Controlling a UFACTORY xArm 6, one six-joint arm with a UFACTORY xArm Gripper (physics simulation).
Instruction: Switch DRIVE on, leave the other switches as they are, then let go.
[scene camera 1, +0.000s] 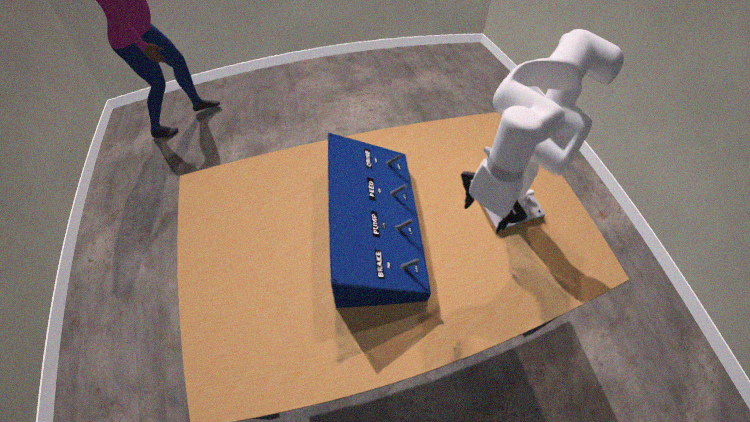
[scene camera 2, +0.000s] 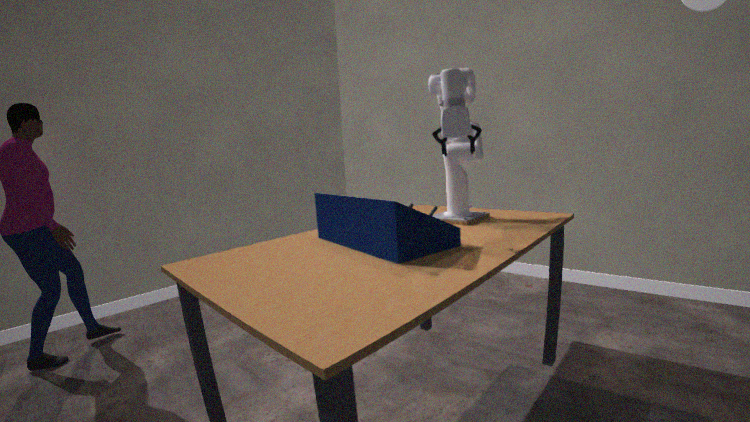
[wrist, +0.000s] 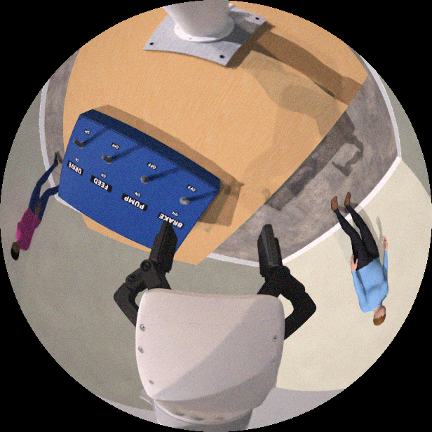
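Pixels of known places: gripper, fingertip midpoint: (scene camera 1: 484, 216) (scene camera 2: 458, 155); arm's base, link origin: (scene camera 2: 458, 214).
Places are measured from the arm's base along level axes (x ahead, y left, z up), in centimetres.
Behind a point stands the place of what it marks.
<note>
The blue switch panel (scene camera 1: 348, 220) @(x 55.8, y 4.5, z 13.2 cm) (scene camera 2: 356, 225) @(x 60.4, y 1.5, z 6.3 cm) (wrist: 117, 212) stands on the table with a sloping face. The DRIVE lever (scene camera 1: 394, 159) @(x 36.7, y -16.9, z 9.3 cm) (wrist: 79, 143) is at the end of the row. The FEED lever (scene camera 1: 398, 189) @(x 39.0, y -5.2, z 9.3 cm) (wrist: 107, 158), PUMP lever (scene camera 1: 403, 225) @(x 41.2, y 6.8, z 9.0 cm) (wrist: 145, 179) and BRAKE lever (scene camera 1: 409, 263) @(x 43.1, y 18.4, z 9.2 cm) (wrist: 184, 200) follow. In scene camera 1, all lean the same way, towards the arm's side, where OFF is marked on the other three. My gripper (scene camera 1: 483, 217) @(x 27.3, y 19.1, z 26.5 cm) (scene camera 2: 458, 152) @(x 27.3, y 19.1, z 26.5 cm) (wrist: 216, 231) is open and empty, high above the table on the arm's side, apart from every lever.
The arm's base plate (scene camera 2: 474, 216) @(x 0.7, y 8.8, z 0.0 cm) (wrist: 200, 52) is on the table (scene camera 1: 251, 262) @(x 86.0, y 2.8, z -2.1 cm) (scene camera 2: 293, 293) @(x 94.8, y 17.5, z -2.1 cm) (wrist: 250, 125), across from the lever side. A person in magenta (scene camera 1: 128, 26) (scene camera 2: 26, 183) (wrist: 29, 230) stands beyond the table. A person in light blue (wrist: 371, 285) shows in the wrist view.
</note>
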